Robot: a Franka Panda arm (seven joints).
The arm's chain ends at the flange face. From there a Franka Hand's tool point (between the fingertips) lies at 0.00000 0.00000 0.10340 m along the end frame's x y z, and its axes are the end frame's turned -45 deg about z.
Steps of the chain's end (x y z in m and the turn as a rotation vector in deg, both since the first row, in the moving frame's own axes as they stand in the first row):
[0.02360 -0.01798 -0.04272 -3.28 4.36 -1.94]
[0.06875 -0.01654 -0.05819 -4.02 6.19 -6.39]
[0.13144 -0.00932 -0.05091 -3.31 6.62 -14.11]
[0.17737 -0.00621 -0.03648 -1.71 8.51 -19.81]
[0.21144 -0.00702 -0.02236 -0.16 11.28 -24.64]
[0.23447 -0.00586 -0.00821 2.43 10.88 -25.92]
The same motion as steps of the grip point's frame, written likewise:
[0.03094 0.01368 -0.04319 -5.40 0.76 -1.94]
[0.06379 0.04973 -0.05905 -7.22 1.53 -6.39]
[0.10525 0.09834 -0.05177 -7.02 2.34 -14.11]
[0.14051 0.13228 -0.03765 -7.23 4.81 -19.81]
[0.17122 0.15561 -0.02433 -8.09 7.86 -24.64]
[0.18864 0.16824 -0.01013 -5.98 9.41 -25.92]

